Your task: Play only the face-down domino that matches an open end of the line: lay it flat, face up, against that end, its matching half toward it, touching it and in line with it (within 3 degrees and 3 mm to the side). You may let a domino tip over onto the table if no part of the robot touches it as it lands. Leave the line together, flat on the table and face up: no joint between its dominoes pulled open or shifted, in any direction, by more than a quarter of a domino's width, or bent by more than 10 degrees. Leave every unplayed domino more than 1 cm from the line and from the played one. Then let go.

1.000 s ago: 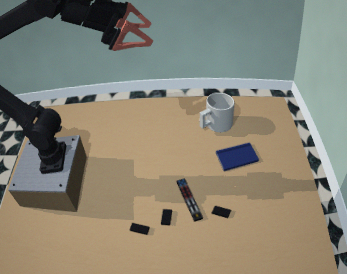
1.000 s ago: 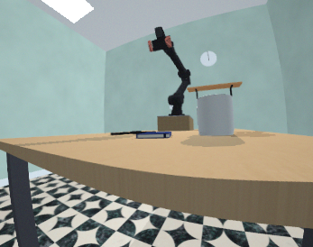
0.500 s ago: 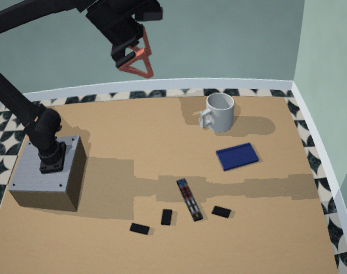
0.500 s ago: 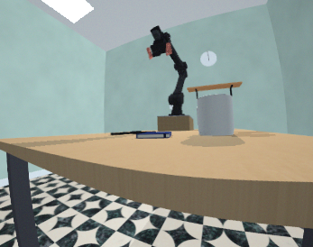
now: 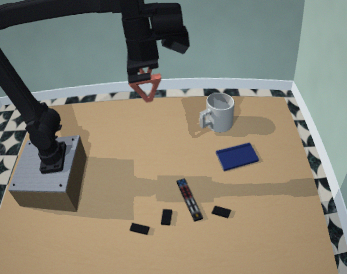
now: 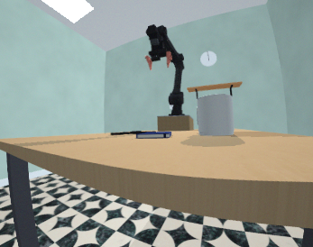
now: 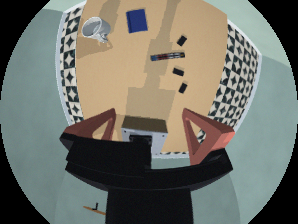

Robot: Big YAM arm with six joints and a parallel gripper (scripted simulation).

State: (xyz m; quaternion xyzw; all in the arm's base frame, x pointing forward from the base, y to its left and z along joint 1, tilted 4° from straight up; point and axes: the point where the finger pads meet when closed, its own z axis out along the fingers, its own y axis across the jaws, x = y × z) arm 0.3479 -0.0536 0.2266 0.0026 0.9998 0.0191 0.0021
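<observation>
Right now my hand is 35 cm above the domino, 17 cm to the left of it and 7 cm past it. From my hand the other things lie so: white mug: 31 cm below, 24 cm ahead, 22 cm to the left.
</observation>
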